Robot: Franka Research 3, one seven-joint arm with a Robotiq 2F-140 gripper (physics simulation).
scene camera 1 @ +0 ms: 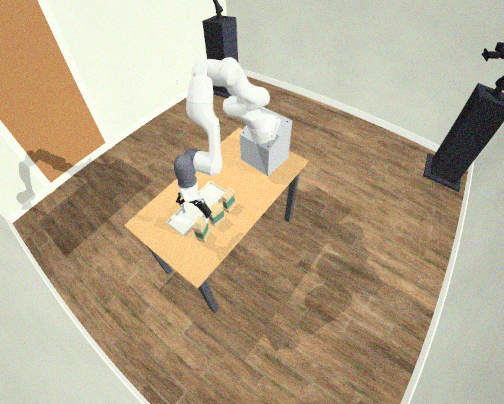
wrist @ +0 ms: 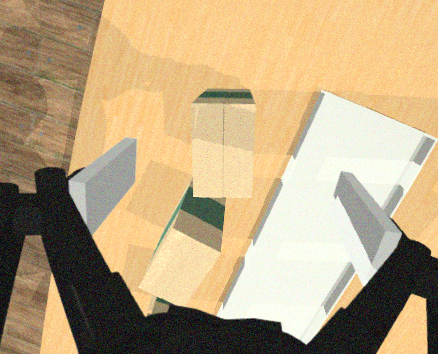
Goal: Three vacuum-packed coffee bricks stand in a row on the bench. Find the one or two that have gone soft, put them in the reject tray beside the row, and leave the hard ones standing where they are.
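Note:
Three coffee bricks, tan with a green band, stand upright in a row on the bench. The front-left brick (scene camera 1: 201,229) (wrist: 223,160) is uppermost in the wrist view. The middle brick (scene camera 1: 216,214) (wrist: 182,262) stands turned at an angle behind it. The far brick (scene camera 1: 229,200) (wrist: 160,306) is mostly hidden by the gripper body in the wrist view. The white reject tray (scene camera 1: 179,225) (wrist: 295,220) lies beside the row. My gripper (scene camera 1: 196,212) (wrist: 235,176) is wide open and empty, above the front-left brick and tray side. Softness cannot be seen.
The wooden bench (scene camera 1: 200,265) (wrist: 280,40) has its long edge on the bricks' side, at left in the wrist view. The grey robot base block (scene camera 1: 267,152) stands at the far end. Dark pillars (scene camera 1: 220,40) (scene camera 1: 460,135) stand on the floor away from the bench.

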